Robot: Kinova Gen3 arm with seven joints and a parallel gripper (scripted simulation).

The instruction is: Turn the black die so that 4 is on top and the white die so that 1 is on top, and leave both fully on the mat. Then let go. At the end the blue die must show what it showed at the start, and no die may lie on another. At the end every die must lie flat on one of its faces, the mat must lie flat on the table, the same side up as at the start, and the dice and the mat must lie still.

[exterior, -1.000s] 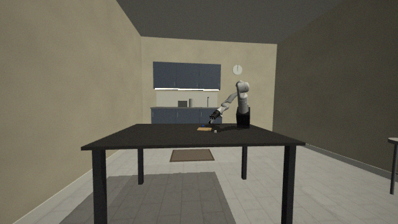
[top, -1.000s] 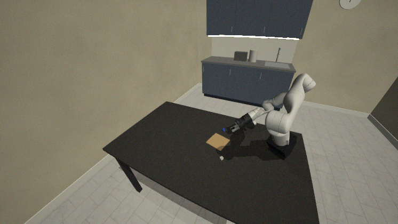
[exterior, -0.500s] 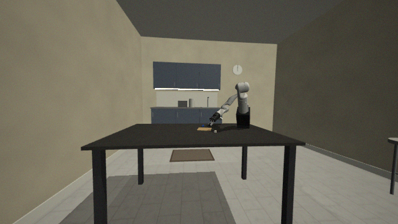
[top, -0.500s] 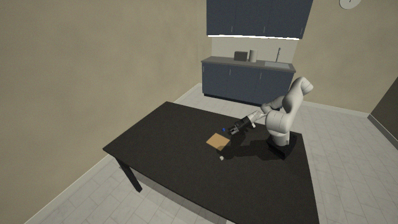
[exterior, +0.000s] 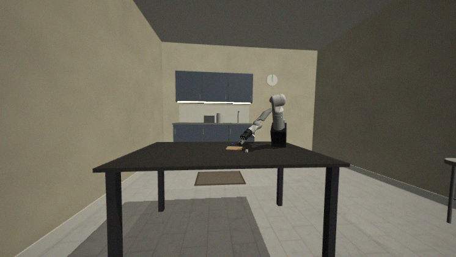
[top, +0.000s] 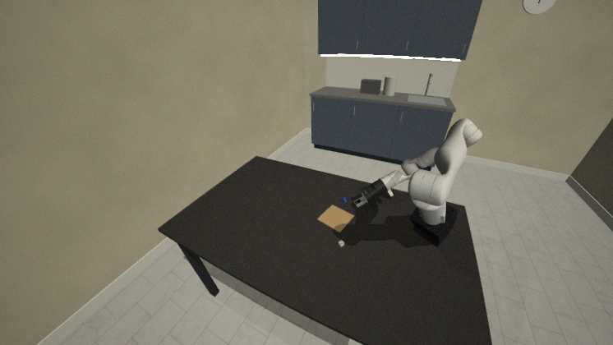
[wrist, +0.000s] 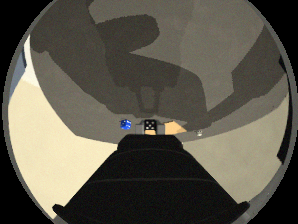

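Now: the black die 1 cm ahead of my hand, 1 cm to the left of it and 1 cm below it. Also, from my hand: white die 4 cm behind, 28 cm to the left, 2 cm below; tan mat 6 cm ahead, 14 cm to the left, 3 cm below; blue die 8 cm ahead, 2 cm below.
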